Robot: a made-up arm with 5 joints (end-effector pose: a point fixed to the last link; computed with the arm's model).
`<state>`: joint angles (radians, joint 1 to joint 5).
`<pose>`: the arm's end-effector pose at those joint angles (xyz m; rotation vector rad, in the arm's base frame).
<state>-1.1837 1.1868 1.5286 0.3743 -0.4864</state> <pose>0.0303 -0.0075 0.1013 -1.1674 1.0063 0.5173</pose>
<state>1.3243 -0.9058 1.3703 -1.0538 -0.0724</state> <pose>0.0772 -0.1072 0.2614 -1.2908 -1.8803 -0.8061</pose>
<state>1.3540 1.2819 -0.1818 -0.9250 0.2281</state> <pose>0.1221 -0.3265 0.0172 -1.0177 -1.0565 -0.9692</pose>
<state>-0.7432 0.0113 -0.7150 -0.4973 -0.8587</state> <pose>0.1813 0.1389 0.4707 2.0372 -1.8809 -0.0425</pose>
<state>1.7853 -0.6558 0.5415 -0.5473 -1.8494</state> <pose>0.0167 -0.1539 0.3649 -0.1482 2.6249 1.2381</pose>
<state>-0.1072 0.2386 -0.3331 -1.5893 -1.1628</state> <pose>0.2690 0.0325 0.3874 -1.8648 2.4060 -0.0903</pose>
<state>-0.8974 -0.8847 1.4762 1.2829 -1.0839</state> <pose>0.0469 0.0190 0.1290 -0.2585 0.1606 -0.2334</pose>
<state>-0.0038 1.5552 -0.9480 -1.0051 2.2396</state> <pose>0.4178 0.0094 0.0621 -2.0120 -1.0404 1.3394</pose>
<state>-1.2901 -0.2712 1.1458 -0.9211 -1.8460</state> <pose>0.0872 0.1855 0.2116 1.6370 0.0354 -0.4653</pose>
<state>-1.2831 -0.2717 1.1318 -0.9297 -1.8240</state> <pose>0.0888 0.1864 0.2147 1.6595 0.0118 -0.4497</pose>
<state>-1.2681 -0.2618 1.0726 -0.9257 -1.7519</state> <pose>0.0934 0.1916 0.2230 1.7004 -0.0620 -0.3990</pose>
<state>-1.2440 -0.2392 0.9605 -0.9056 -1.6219</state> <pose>0.1016 0.2008 0.2376 1.7540 -0.2000 -0.3105</pose>
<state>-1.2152 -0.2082 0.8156 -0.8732 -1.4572</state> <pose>0.1119 0.2111 0.2564 1.8009 -0.3843 -0.2038</pose>
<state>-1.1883 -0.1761 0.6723 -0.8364 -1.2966</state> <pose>0.1217 0.2195 0.2750 1.8247 -0.5725 -0.1060</pose>
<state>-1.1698 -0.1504 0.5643 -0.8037 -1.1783</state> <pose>0.1286 0.2248 0.2887 1.8264 -0.7134 -0.0376</pose>
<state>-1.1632 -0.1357 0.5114 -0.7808 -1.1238</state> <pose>0.1316 0.2277 0.2944 1.8176 -0.7748 -0.0060</pose>
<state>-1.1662 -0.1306 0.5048 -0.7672 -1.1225</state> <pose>0.1314 0.2292 0.2937 1.8072 -0.7685 -0.0033</pose>
